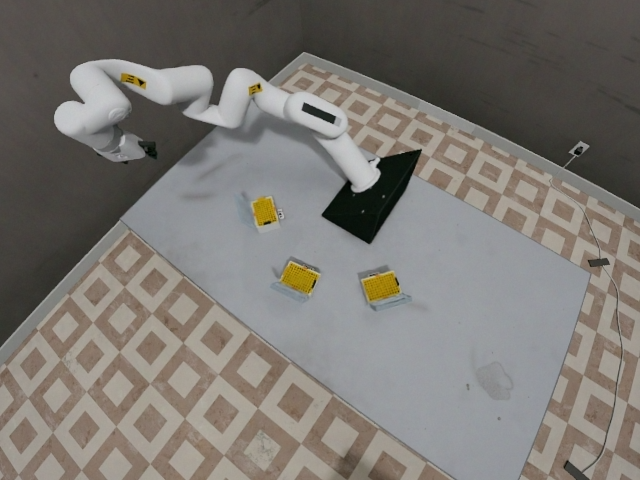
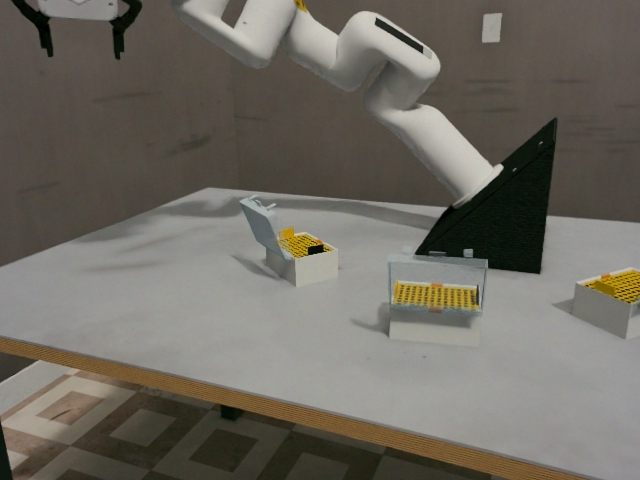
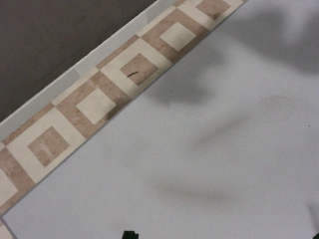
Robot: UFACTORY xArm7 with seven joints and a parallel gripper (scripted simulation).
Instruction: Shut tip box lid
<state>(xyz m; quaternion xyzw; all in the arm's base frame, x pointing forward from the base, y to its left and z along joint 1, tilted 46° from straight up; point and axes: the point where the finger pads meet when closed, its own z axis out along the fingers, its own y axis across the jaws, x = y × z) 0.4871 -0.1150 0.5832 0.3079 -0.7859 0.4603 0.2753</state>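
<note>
The lid is 290 mm below my hand, 220 mm to the left of it and 140 mm behind it. From my hand the other things lie so: white label tag: 390 mm below, 280 mm to the left, 240 mm behind; then tip box: 330 mm below, 250 mm to the left, 180 mm behind.
</note>
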